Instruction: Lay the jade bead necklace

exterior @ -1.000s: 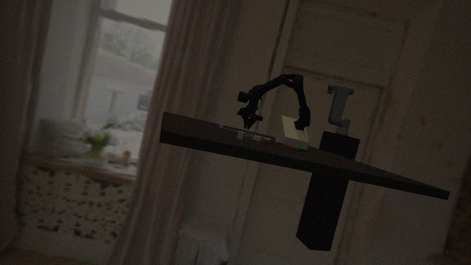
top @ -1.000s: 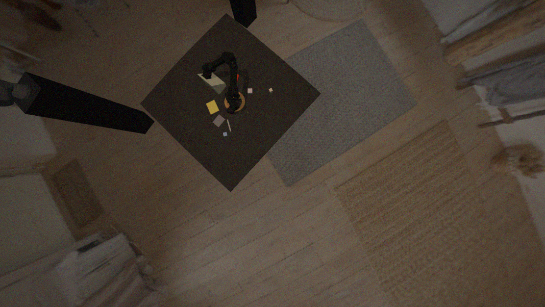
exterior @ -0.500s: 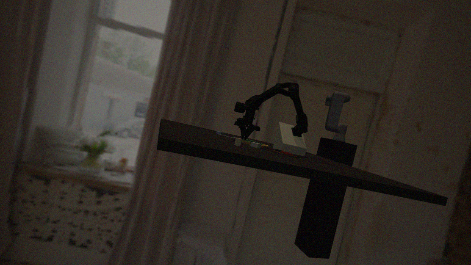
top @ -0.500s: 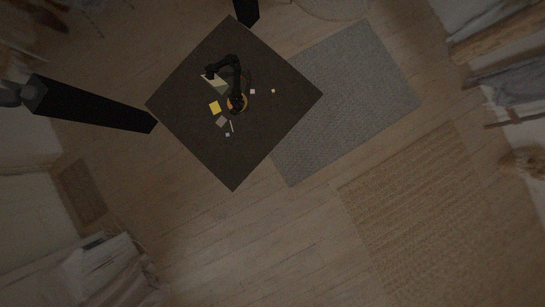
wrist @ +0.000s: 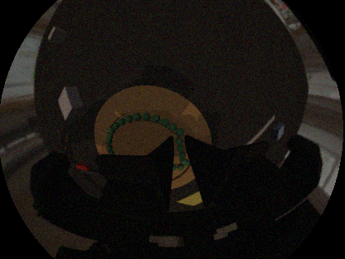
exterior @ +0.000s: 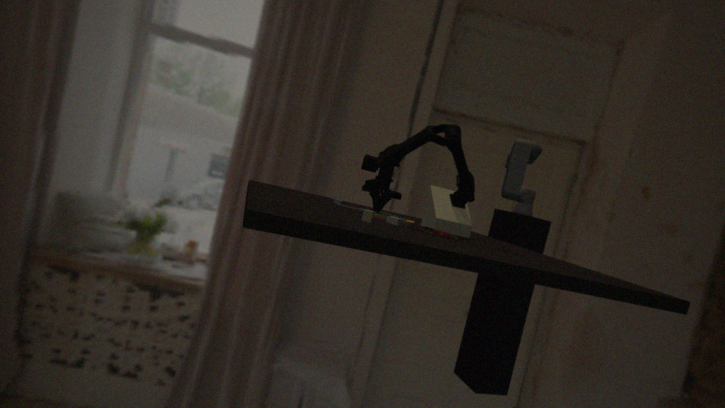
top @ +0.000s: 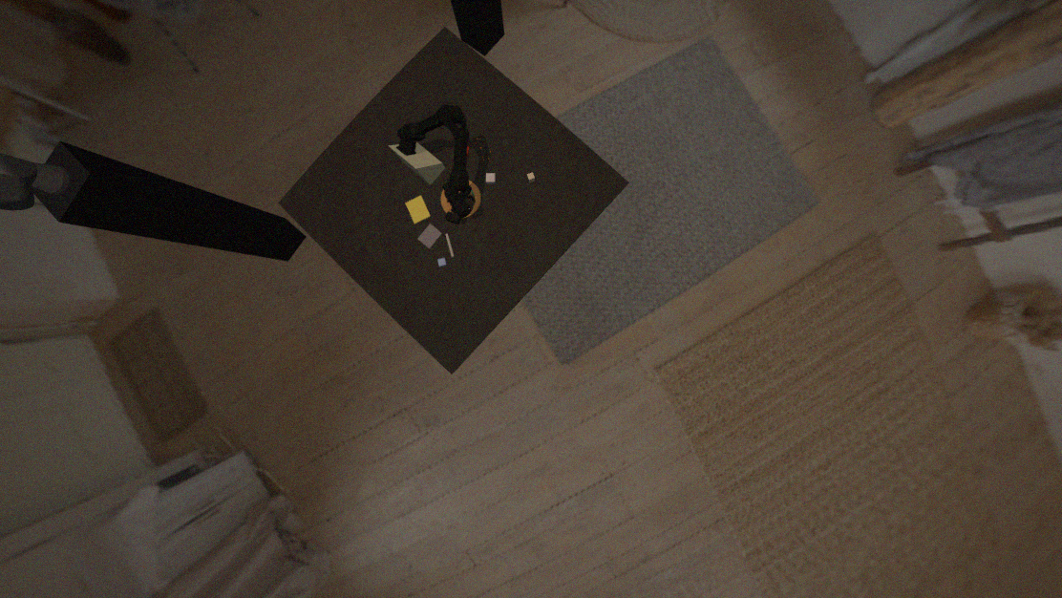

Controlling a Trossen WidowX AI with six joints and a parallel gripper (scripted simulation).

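My gripper tip is 50 mm past the round bead board, 40 mm to the right of it and 10 mm above it. From my gripper tip the other things lie so: white stick 180 mm to the right, 60 mm ahead, 10 mm below; grey-white block 210 mm to the left, 10 mm ahead; grey square 210 mm to the right, 50 mm behind, 10 mm below.
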